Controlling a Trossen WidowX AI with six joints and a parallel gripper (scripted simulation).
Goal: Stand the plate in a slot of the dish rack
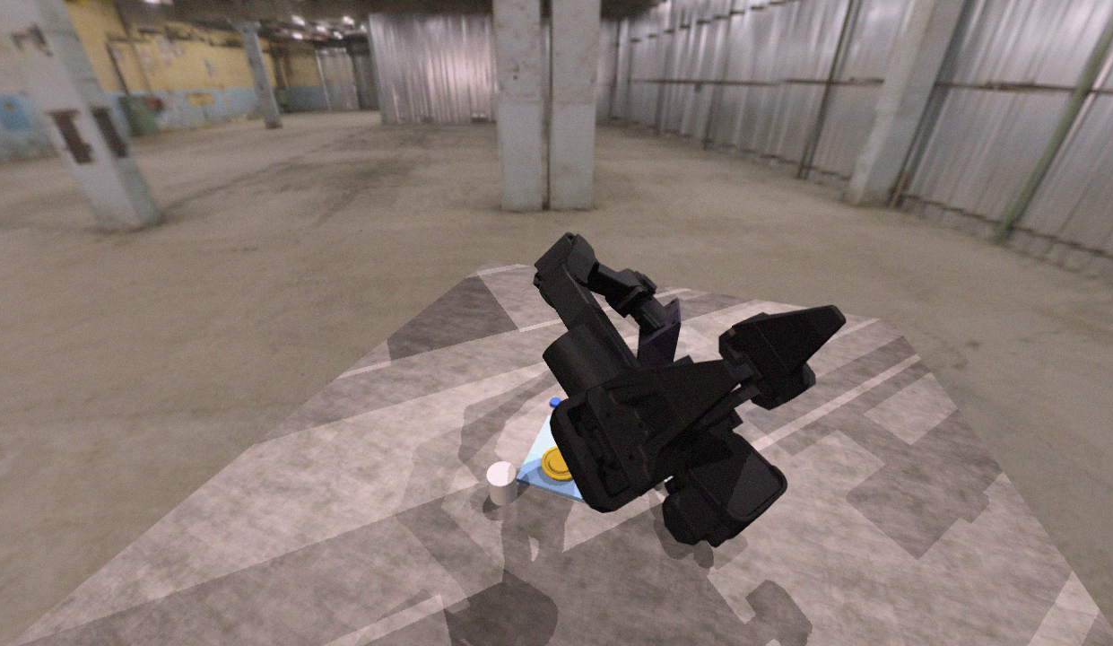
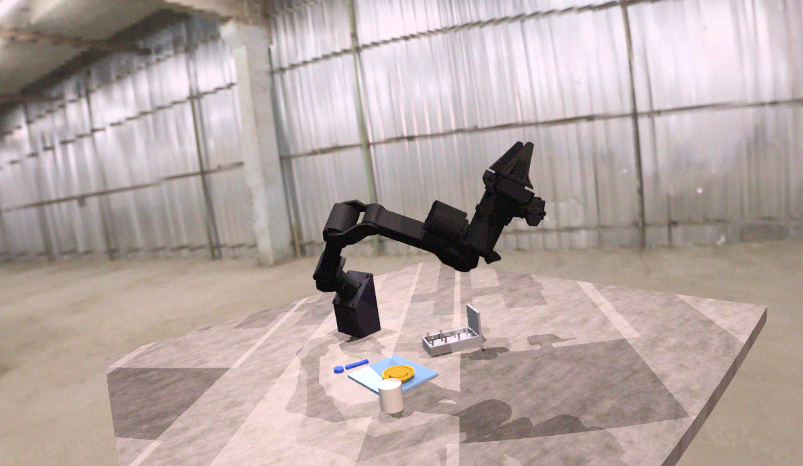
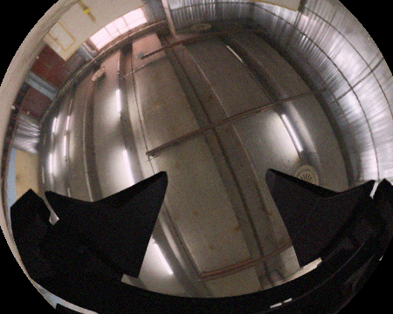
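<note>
My gripper tip is now 43 cm above the yellow plate, 21 cm past it and 20 cm to the left of it. Also, from my gripper tip: grey dish rack (42 cm below, 27 cm behind, 1 cm to the right); beige cup (42 cm below, 27 cm to the right, 13 cm behind); small blue utensil (44 cm below, 35 cm behind, 25 cm to the right).
</note>
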